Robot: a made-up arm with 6 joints.
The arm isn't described. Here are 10 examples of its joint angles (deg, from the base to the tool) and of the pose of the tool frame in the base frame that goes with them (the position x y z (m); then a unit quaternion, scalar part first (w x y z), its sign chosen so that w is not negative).
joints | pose
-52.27 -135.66 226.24 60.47 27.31 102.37 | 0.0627 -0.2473 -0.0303 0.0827 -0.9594 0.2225 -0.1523
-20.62 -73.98 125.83 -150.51 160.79 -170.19 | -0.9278 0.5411 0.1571 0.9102 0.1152 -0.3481 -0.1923
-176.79 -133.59 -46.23 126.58 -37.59 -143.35 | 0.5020 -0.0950 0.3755 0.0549 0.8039 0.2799 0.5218
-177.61 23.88 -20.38 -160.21 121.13 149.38 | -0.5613 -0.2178 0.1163 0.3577 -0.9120 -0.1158 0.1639
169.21 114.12 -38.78 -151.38 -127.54 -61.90 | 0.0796 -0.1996 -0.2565 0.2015 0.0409 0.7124 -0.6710
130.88 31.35 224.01 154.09 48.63 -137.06 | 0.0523 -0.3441 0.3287 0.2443 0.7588 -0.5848 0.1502
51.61 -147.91 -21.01 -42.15 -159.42 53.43 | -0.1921 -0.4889 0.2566 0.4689 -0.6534 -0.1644 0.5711
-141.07 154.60 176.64 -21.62 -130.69 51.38 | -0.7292 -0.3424 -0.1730 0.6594 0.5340 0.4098 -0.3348
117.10 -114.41 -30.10 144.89 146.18 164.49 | 0.0817 -0.5303 0.5136 0.2577 -0.4546 0.2580 0.8126
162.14 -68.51 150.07 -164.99 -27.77 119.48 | 0.8428 -0.4810 -0.0187 0.3759 -0.7320 0.3810 0.4216
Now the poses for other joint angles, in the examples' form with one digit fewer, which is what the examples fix.
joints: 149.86 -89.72 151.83 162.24 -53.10 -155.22
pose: 0.521 -0.530 -0.418 0.247 -0.578 -0.018 0.777
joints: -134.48 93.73 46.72 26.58 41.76 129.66
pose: -0.803 -0.555 -0.273 0.203 -0.484 0.827 -0.202
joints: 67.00 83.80 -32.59 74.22 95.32 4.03
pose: 0.211 0.354 -0.435 0.335 0.045 0.180 0.924
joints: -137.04 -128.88 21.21 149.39 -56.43 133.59
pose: 0.812 0.513 0.015 0.408 -0.703 -0.362 0.456
